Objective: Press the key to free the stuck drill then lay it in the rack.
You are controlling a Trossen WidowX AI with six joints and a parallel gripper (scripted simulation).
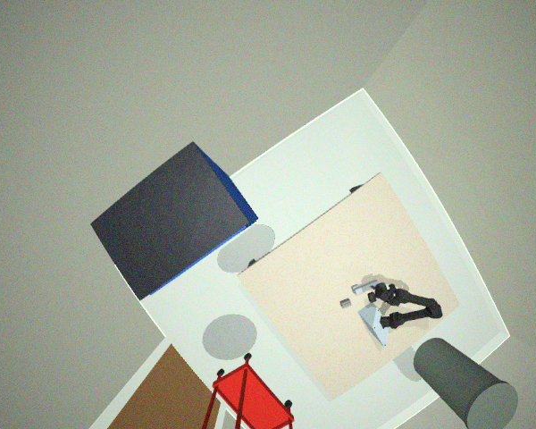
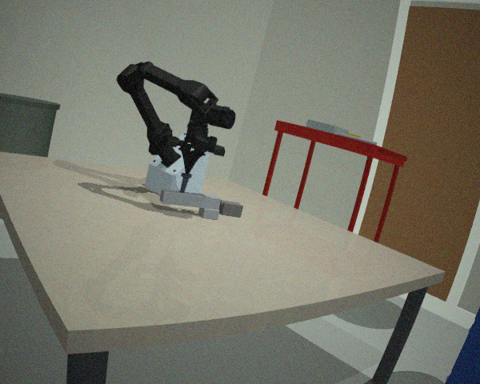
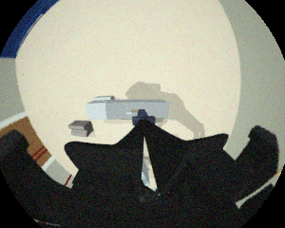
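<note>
Now: the drill 8 cm below my gripper tip, 6 cm to the left of it and 1 cm ahead of it. Also, from my gripper tip: light grey block (8 cm below, 4 cm to the left); then dark key (3 cm below); then grey slotted rack (21 cm to the left, 10 cm below, 4 cm behind).
</note>
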